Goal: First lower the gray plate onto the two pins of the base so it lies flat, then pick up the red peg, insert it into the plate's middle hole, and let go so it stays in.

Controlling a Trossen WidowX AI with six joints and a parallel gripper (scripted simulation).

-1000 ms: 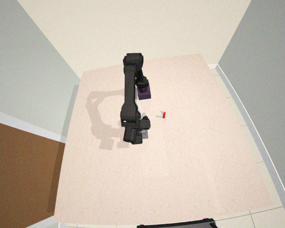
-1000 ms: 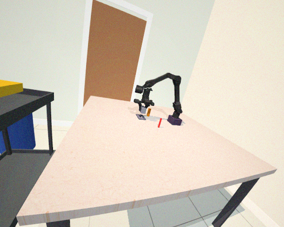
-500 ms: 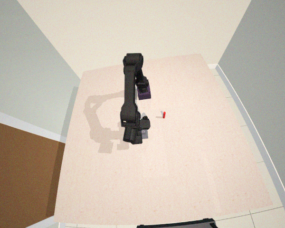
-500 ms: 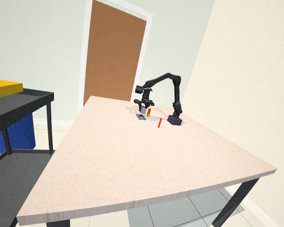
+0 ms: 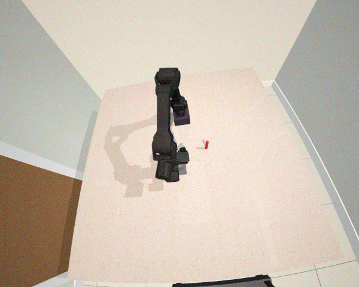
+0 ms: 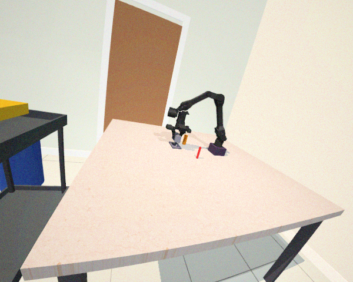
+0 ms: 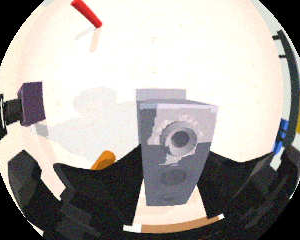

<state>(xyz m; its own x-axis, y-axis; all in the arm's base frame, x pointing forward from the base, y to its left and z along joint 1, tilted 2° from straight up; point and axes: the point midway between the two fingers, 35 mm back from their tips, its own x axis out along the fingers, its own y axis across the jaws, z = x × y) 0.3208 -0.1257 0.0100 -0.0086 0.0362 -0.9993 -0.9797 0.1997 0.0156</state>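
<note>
The gray base is 4 cm below my gripper tip. Round my gripper tip: red peg: 21 cm to the left, 7 cm behind, 1 cm below; orange cylinder: 11 cm behind, 4 cm to the right, 1 cm below; gray plate: 3 cm above.
</note>
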